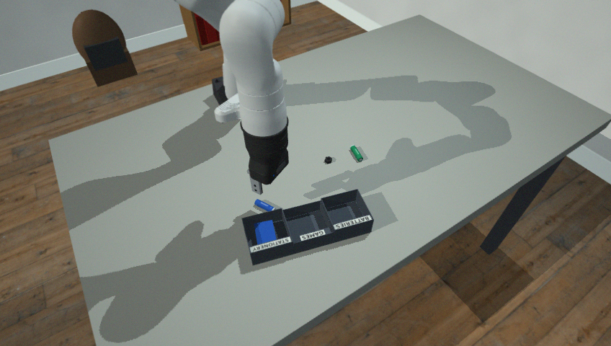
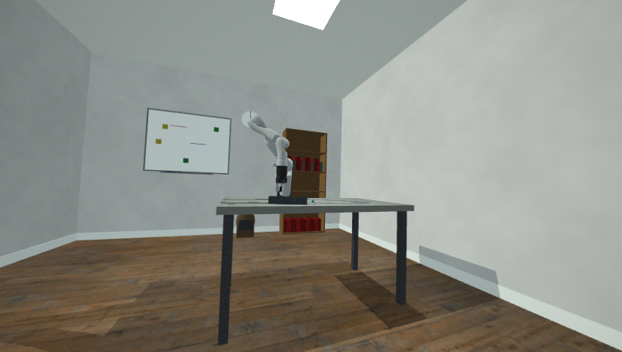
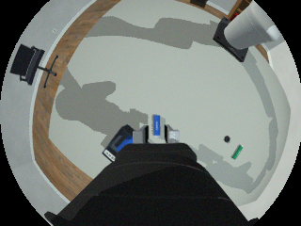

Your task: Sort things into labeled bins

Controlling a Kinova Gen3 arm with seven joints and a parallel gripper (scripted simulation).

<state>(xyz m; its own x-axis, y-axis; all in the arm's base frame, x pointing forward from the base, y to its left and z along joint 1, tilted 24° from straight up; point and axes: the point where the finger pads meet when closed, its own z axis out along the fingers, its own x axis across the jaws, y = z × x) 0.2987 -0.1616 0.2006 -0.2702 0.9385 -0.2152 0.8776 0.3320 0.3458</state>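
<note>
Now: the blue battery 90 mm below my hand. Round my hand: blue block 60 mm ahead, 50 mm to the right, 70 mm below; black piece 10 mm behind, 200 mm to the left, 90 mm below; small white thing 70 mm ahead, 40 mm to the right, 80 mm below.
</note>
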